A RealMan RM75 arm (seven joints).
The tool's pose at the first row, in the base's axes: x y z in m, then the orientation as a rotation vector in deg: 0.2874 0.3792 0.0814 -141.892 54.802 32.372
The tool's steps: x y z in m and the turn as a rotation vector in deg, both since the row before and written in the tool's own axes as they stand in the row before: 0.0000 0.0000 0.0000 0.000 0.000 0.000; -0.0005 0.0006 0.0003 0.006 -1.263 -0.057; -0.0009 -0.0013 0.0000 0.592 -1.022 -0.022; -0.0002 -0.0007 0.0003 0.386 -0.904 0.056; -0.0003 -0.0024 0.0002 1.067 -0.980 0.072; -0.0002 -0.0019 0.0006 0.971 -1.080 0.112; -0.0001 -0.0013 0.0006 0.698 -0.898 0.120; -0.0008 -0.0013 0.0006 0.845 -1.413 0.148; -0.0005 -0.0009 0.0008 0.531 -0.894 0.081; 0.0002 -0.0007 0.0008 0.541 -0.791 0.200; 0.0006 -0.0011 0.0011 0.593 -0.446 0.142; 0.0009 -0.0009 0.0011 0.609 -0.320 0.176; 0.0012 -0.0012 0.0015 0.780 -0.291 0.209; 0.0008 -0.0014 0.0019 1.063 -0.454 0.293; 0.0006 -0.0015 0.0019 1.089 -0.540 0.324
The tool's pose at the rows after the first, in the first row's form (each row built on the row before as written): 0.2874 0.3792 0.0814 -141.892 54.802 32.372; 0.2866 0.3792 0.0813 -141.257 54.244 33.844; 0.2869 0.3805 0.0821 -140.211 53.864 34.674; 0.2872 0.3812 0.0821 -139.379 53.611 35.511; 0.2886 0.3831 0.0827 -137.900 53.408 36.016; 0.2897 0.3848 0.0829 -136.439 53.200 36.698; 0.2904 0.3860 0.0829 -135.310 53.045 37.333; 0.2907 0.3876 0.0833 -133.764 52.716 38.455; 0.2908 0.3889 0.0833 -132.790 52.489 39.153; 0.2912 0.3898 0.0828 -131.824 52.452 39.774; 0.2921 0.3909 0.0820 -131.018 52.508 39.958; 0.2931 0.3918 0.0809 -130.256 52.663 40.009; 0.2944 0.3930 0.0795 -129.350 52.894 39.937; 0.2955 0.3948 0.0781 -128.082 53.185 39.902; 0.2966 0.3967 0.0769 -126.734 53.468 39.953
